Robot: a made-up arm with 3 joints. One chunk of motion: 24 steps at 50 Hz.
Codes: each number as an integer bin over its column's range. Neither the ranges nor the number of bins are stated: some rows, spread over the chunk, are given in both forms.
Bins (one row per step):
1: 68 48 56
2: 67 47 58
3: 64 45 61
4: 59 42 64
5: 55 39 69
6: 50 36 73
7: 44 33 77
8: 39 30 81
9: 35 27 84
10: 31 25 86
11: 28 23 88
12: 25 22 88
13: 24 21 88
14: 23 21 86
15: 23 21 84
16: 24 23 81
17: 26 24 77
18: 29 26 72
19: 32 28 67
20: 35 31 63
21: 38 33 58
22: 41 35 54
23: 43 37 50
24: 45 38 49
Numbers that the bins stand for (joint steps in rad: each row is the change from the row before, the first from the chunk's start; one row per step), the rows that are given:
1: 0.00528 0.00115 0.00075
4: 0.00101 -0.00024 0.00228
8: -0.00848 -0.00303 0.00555
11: -0.01371 -0.00466 0.00689
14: -0.01608 -0.00512 0.00651
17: -0.01466 -0.00442 0.00478
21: -0.00896 -0.00233 0.00113
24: -0.00564 -0.00117 -0.00060
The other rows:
2: 0.00481 0.00092 0.00113
3: 0.00338 0.00045 0.00171
5: -0.00089 -0.00094 0.00324
6: -0.00326 -0.00164 0.00401
7: -0.00611 -0.00233 0.00478
9: -0.01038 -0.00373 0.00612
10: -0.01228 -0.00419 0.00651
12: -0.01513 -0.00489 0.00689
13: -0.01561 -0.00512 0.00689
15: -0.01608 -0.00512 0.00612
16: -0.01561 -0.00466 0.00555
18: -0.01323 -0.00396 0.00382
19: -0.01181 -0.00349 0.00286
20: -0.01038 -0.00280 0.00209
22: -0.00754 -0.00187 0.00036
23: -0.00659 -0.00140 -0.00040

